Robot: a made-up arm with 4 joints.
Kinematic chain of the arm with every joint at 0, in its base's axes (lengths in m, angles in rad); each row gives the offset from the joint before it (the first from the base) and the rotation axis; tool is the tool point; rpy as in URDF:
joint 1: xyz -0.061 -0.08 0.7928 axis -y
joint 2: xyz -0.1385 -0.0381 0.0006 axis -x
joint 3: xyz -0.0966 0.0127 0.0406 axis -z
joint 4: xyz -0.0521 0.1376 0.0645 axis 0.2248 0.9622 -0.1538
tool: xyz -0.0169 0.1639 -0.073 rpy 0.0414 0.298 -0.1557
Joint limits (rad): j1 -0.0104..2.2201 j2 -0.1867..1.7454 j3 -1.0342..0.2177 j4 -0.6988..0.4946
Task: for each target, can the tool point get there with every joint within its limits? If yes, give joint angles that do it. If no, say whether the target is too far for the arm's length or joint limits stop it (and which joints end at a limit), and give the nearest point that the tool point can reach.
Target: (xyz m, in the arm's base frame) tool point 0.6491 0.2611 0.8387
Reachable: no: too far | nearest point 0.3471 0.0603 0.7163 | short by 0.383 m
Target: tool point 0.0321 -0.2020 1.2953
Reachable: no: joint limits stop it (at a limit: joint 1, joint 2, joint 3, joint 4) | nearest point 0.2957 -0.1612 0.8130 | short by 0.551 m
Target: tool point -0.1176 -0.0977 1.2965
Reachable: no: joint limits stop it (at a limit: joint 1, joint 2, joint 3, joint 4) | nearest point -0.3098 0.1978 0.9198 | short by 0.516 m
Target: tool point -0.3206 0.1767 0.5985
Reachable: yes | joints 0.2595 0.5046 0.0207 0.0688
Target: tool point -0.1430 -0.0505 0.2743
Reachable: yes | joints 1.0152 1.4851 -0.6467 0.2989
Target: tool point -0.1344 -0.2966 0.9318
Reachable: no: joint limits stop it (at a limit: joint 1, joint 2, joint 3, joint 4) | nearest point 0.2957 -0.1612 0.8130 | short by 0.466 m
